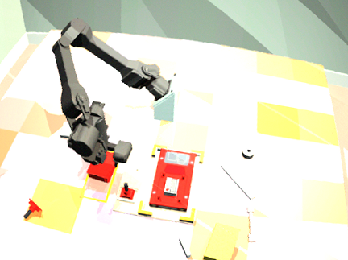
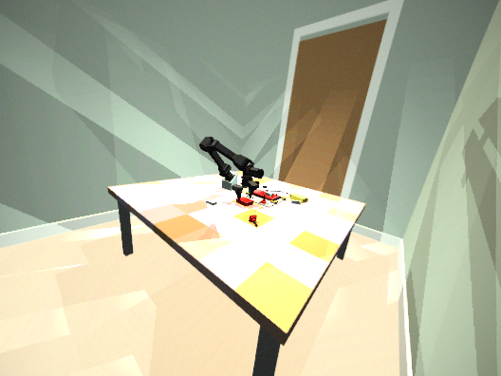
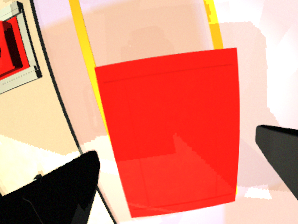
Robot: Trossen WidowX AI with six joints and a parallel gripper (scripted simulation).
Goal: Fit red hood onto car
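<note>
My gripper tip is 10 mm above the red hood. Also, from my gripper tip: engine block: 220 mm to the left, 50 mm ahead; then yellow pad: 380 mm to the left, 200 mm ahead, 10 mm below.
</note>
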